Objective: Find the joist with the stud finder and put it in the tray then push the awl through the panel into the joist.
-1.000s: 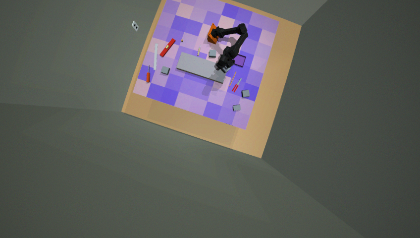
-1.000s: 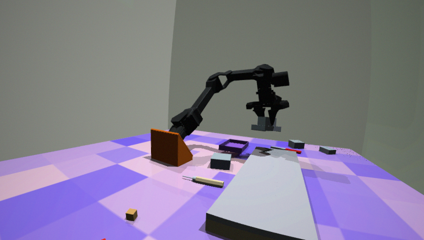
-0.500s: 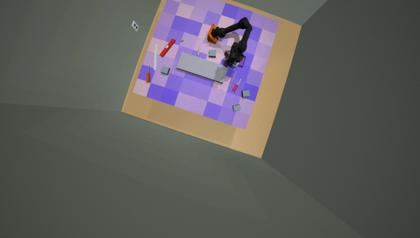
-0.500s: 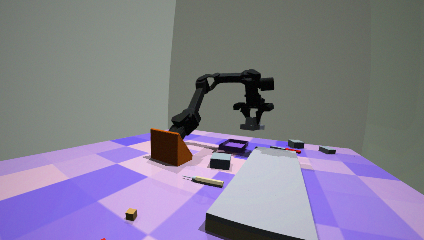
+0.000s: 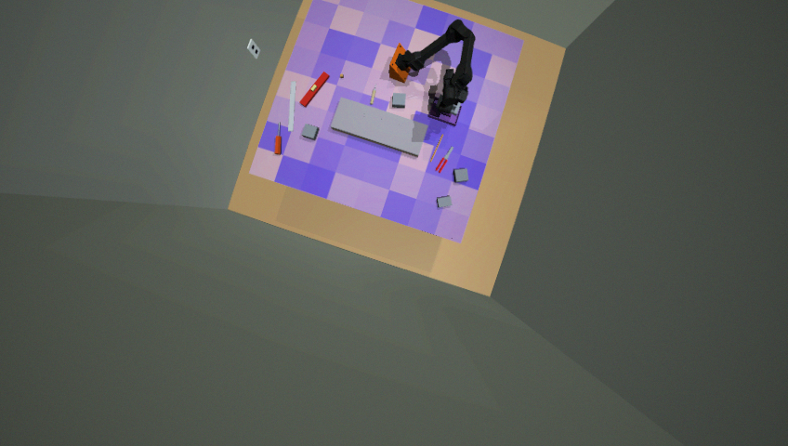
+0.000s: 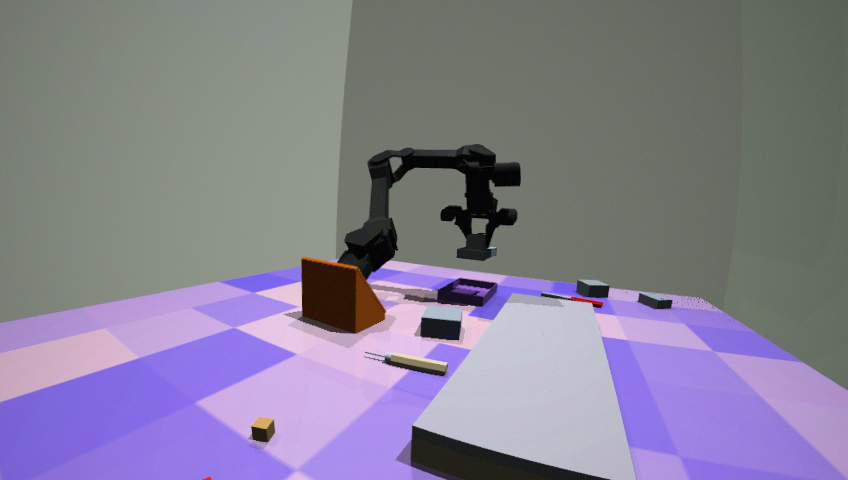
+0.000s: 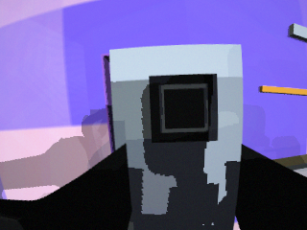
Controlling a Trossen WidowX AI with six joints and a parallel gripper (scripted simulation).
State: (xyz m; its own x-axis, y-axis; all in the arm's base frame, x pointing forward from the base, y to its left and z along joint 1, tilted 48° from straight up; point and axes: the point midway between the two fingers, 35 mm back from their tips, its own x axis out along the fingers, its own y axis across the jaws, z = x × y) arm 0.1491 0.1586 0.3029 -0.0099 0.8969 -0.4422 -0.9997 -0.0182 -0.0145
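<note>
Right now my gripper tip is 120 mm above the purple tray, 10 mm to the left of it and 10 mm past it. Also, from my gripper tip: stud finder light 30 mm above, 20 mm to the left; then stud finder 20 mm above, 10 mm to the left; then awl 430 mm to the right, 120 mm below, 30 mm ahead.
</note>
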